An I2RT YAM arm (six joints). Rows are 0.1 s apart.
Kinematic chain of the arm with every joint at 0, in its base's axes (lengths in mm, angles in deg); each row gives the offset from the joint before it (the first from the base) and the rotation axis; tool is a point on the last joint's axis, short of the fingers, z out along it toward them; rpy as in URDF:
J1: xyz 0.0 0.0 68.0 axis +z
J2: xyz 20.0 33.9 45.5 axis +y
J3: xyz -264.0 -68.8 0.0 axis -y
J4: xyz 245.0 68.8 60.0 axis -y
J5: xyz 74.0 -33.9 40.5 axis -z
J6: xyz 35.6 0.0 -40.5 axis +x
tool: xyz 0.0 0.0 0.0 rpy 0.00 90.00 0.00
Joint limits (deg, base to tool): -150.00..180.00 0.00..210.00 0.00..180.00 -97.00..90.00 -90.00..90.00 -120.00..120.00
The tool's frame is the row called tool.
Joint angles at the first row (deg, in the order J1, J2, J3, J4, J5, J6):
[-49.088, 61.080, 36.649, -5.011, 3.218, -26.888]
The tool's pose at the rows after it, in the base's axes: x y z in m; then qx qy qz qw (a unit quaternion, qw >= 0):
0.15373, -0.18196, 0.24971, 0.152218, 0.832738, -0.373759, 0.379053
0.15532, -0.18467, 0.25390, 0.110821, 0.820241, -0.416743, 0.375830
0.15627, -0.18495, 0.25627, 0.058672, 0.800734, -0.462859, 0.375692
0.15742, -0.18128, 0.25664, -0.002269, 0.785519, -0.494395, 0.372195
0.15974, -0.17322, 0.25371, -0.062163, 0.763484, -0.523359, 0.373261
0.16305, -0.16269, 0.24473, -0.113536, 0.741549, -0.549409, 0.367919
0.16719, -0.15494, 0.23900, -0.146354, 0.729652, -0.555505, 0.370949
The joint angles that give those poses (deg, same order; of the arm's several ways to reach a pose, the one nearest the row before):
[-49.007, 60.951, 36.462, -1.305, 5.360, -31.653]
[-49.028, 61.126, 35.920, 3.349, 6.149, -37.800]
[-48.935, 60.868, 34.276, 9.687, 5.925, -44.947]
[-48.385, 60.171, 32.608, 13.985, 4.351, -52.142]
[-46.876, 59.164, 29.897, 19.260, 2.927, -58.642]
[-44.475, 58.627, 26.280, 25.123, 2.987, -64.518]
[-42.436, 58.659, 24.437, 28.038, 2.474, -67.340]

